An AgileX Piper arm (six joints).
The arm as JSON. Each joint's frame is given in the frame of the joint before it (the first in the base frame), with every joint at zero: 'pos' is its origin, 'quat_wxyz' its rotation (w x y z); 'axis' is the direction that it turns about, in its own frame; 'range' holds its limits. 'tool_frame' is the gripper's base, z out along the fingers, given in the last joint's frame.
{
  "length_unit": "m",
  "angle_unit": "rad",
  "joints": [
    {
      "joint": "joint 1",
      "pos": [
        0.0,
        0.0,
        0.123
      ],
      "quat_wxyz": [
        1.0,
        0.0,
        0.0,
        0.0
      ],
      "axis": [
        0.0,
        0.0,
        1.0
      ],
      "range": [
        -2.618,
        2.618
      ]
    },
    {
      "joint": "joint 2",
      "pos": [
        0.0,
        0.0,
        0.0
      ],
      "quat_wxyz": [
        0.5,
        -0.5,
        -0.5,
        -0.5
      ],
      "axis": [
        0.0,
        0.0,
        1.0
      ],
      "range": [
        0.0,
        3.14
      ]
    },
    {
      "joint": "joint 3",
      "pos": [
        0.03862,
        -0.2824,
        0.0
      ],
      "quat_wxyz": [
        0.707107,
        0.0,
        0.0,
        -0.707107
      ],
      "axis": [
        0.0,
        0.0,
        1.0
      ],
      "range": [
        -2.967,
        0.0
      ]
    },
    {
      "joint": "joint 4",
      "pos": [
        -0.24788,
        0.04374,
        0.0
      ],
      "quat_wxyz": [
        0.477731,
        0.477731,
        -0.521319,
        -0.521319
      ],
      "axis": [
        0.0,
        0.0,
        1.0
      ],
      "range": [
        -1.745,
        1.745
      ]
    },
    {
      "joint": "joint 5",
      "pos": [
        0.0,
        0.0,
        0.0
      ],
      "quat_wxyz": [
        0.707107,
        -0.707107,
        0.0,
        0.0
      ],
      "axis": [
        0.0,
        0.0,
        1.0
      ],
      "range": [
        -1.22,
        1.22
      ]
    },
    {
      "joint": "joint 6",
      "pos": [
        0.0,
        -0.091,
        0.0
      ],
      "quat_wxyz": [
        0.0,
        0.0,
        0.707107,
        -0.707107
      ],
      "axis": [
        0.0,
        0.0,
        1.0
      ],
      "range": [
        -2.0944,
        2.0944
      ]
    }
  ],
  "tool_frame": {
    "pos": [
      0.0,
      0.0,
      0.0
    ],
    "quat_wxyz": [
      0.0,
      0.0,
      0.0,
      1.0
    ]
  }
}
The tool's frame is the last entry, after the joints.
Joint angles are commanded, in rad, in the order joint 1, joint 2, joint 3, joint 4, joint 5, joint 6. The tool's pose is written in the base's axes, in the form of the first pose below.
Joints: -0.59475, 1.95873, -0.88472, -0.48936, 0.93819, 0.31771
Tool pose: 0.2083, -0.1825, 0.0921, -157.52, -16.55, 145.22
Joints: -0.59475, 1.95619, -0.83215, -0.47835, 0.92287, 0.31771
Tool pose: 0.1975, -0.1739, 0.0855, -158.21, -18.65, 145.11
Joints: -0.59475, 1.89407, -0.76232, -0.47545, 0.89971, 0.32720
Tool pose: 0.1846, -0.1643, 0.0920, -158.69, -17.72, 144.95
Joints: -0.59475, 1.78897, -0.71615, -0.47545, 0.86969, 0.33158
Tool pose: 0.1781, -0.1589, 0.1104, -159.39, -12.74, 145.32
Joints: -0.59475, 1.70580, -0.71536, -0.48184, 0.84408, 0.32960
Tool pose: 0.1802, -0.1599, 0.1295, -159.77, -6.75, 146.18
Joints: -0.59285, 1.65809, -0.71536, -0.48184, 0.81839, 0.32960
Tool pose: 0.1822, -0.1599, 0.1405, -160.26, -2.71, 146.77
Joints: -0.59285, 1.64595, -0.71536, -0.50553, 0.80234, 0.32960
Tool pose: 0.1831, -0.1616, 0.1437, -159.65, -1.22, 148.05
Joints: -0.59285, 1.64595, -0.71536, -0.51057, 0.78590, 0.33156
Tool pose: 0.1845, -0.1622, 0.1437, -159.77, -0.35, 148.47
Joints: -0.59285, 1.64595, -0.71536, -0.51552, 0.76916, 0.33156
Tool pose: 0.1859, -0.1629, 0.1436, -159.89, 0.49, 149.00
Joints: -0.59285, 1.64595, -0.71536, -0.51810, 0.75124, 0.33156
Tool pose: 0.1875, -0.1634, 0.1435, -160.12, 1.40, 149.44
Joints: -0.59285, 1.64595, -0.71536, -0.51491, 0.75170, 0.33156
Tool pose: 0.1875, -0.1632, 0.1434, -160.24, 1.38, 149.29
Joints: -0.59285, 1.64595, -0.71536, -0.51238, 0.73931, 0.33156
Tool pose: 0.1886, -0.1633, 0.1433, -160.56, 2.02, 149.41
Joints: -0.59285, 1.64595, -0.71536, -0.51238, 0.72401, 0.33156
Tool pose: 0.1900, -0.1636, 0.1432, -160.83, 2.80, 149.68
